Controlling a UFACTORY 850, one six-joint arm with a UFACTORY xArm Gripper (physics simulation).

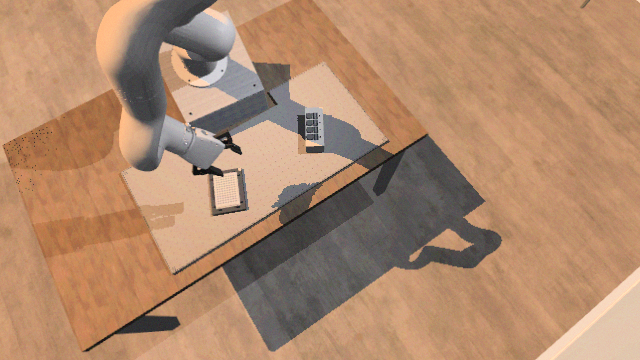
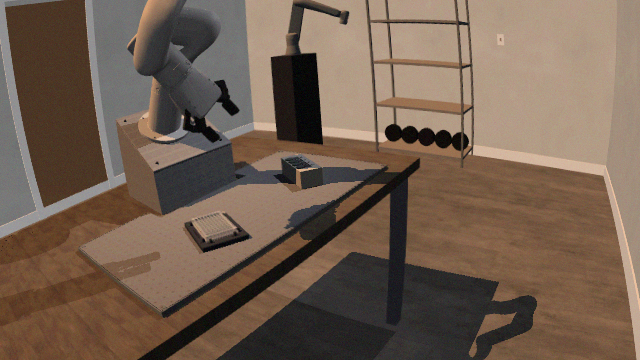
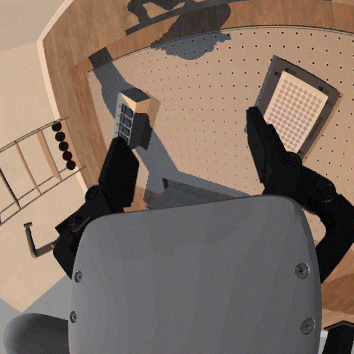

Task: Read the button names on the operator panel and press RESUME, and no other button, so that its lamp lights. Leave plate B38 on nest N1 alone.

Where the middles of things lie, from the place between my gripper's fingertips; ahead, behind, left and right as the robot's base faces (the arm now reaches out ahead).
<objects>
I see the plate B38 (image 2: 215,225) 20 mm behind my hand, 70 mm to the right of it and 230 mm below it. From my hand the other things lie so: dark nest N1 (image 3: 279,64) (20 mm behind, 70 mm to the right, 250 mm below); grey operator panel (image 2: 310,176) (130 mm behind, 320 mm to the left, 220 mm below).
</objects>
